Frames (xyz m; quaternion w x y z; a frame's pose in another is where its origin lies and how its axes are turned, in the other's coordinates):
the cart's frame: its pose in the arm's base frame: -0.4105 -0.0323 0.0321 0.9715 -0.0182 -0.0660 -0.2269
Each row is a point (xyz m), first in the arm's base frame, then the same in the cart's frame.
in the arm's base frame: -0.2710 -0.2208 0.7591
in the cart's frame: 0.3058 -0.1111 0.6911
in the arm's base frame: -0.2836 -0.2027 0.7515
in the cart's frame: 0.2856 -0.1004 0.6863
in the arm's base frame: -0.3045 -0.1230 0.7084
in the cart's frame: 0.2262 -0.0380 0.6513
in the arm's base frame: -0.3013 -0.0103 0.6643
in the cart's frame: 0.1737 0.0647 0.6146
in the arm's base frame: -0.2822 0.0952 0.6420
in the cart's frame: 0.1413 0.1679 0.5971
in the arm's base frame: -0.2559 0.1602 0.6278
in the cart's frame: 0.1342 0.2379 0.5841
